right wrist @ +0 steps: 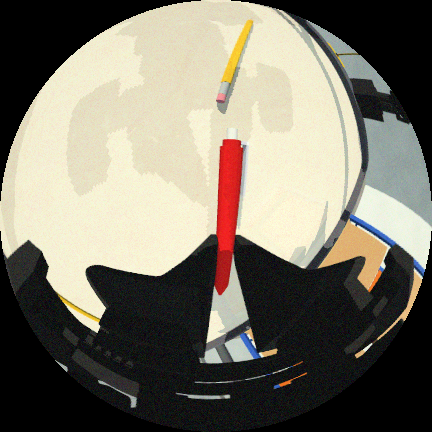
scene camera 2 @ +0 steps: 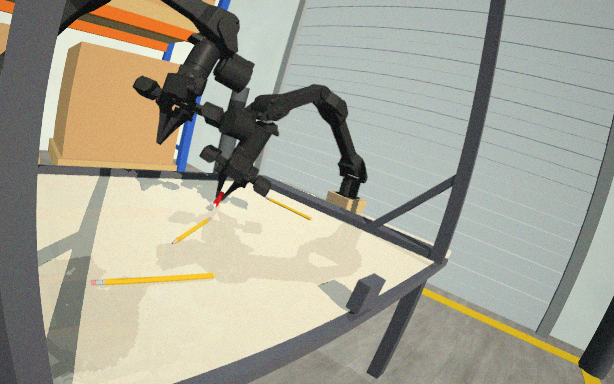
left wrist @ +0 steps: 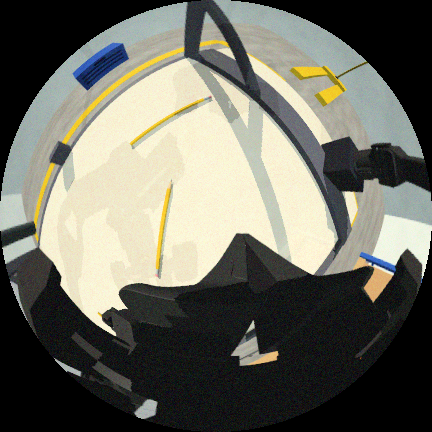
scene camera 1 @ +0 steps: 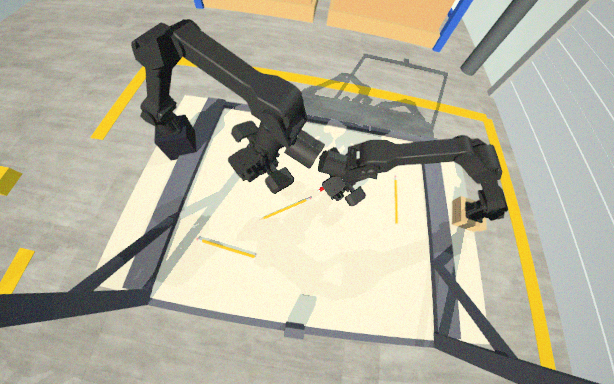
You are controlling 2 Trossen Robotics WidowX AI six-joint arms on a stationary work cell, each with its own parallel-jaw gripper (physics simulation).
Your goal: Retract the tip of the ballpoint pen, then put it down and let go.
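Places are measured from the left arm's base along level axes (x ahead, y left, z up), in centimetres.
Pixels of known places: left gripper, fingertip midpoint: (scene camera 2: 158,143) (left wrist: 240,238); right gripper, fingertip midpoint: (right wrist: 224,240) (scene camera 2: 218,198); left arm's base, origin of the base link: (left wrist: 357,164) (scene camera 1: 170,128); right arm's base, origin of the base link: (scene camera 2: 347,195) (scene camera 1: 473,212).
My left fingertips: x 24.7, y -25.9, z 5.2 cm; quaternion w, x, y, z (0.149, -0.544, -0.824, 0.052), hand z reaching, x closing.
Observation:
For each thing: its top centre in the pictures, then the offset to it from my left fingertips. Level surfaces: height alone.
- ballpoint pen, middle of its top: (right wrist: 231,243) (scene camera 2: 219,195) (scene camera 1: 333,179) dx +24.6, dy -2.0, dz -12.4 cm
- pale table, its level: dz -15.8 cm
- pencil, middle of its top: (right wrist: 243,38) (left wrist: 160,231) (scene camera 2: 193,227) (scene camera 1: 285,208) dx +6.4, dy -7.2, dz -14.9 cm
The ballpoint pen (scene camera 1: 321,189) (scene camera 2: 218,199) (right wrist: 229,195) is red with a white button end and a pale clip. My right gripper (scene camera 2: 221,194) (right wrist: 224,240) is shut on its tapered part. In the right wrist view the button end points up the picture, away from the fingers, and the red tapered end lies between the fingers. No metal tip can be made out at that end. The pen is close above the table; whether it touches is hard to tell. My left gripper (scene camera 2: 160,142) (left wrist: 240,238) is shut and empty, high above the table at the upper left in scene camera 2.
The pale table (scene camera 1: 320,270) (scene camera 2: 260,310) bears three yellow pencils. One pencil (scene camera 1: 286,208) (scene camera 2: 191,231) (left wrist: 164,227) (right wrist: 236,52) lies near the pen's button end. Another (scene camera 1: 227,247) (scene camera 2: 155,279) (left wrist: 170,119) lies farther left in scene camera 1. The third (scene camera 1: 396,200) (scene camera 2: 290,208) lies right.

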